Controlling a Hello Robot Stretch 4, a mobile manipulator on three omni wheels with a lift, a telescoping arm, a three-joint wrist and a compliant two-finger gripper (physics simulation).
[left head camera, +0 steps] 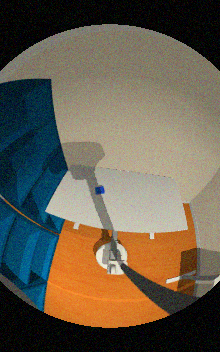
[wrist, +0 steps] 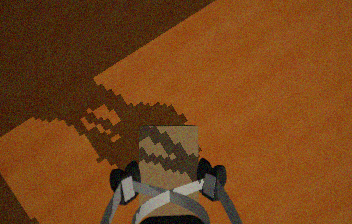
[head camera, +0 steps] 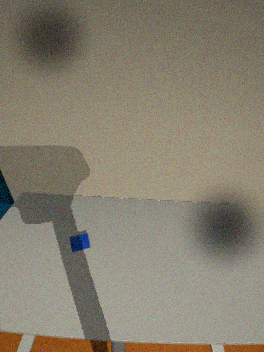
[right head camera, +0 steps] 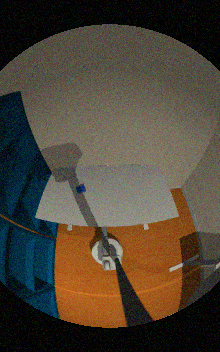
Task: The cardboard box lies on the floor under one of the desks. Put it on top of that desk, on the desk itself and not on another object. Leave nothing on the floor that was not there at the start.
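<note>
The cardboard box is a tan block seen from above in the wrist view, against the orange floor, with striped shadow across its top. My gripper is shut on it, one dark fingertip against each side. Whether its underside touches the floor cannot be told. The white desk stands ahead in the head views, with a small blue cube on top. The box and my fingers do not show in the head views.
A blue shelf unit stands left of the desk. White desk legs show at the front edge. The arm's shadow crosses the desk top. A wall rises behind it. A pale bar lies at lower right.
</note>
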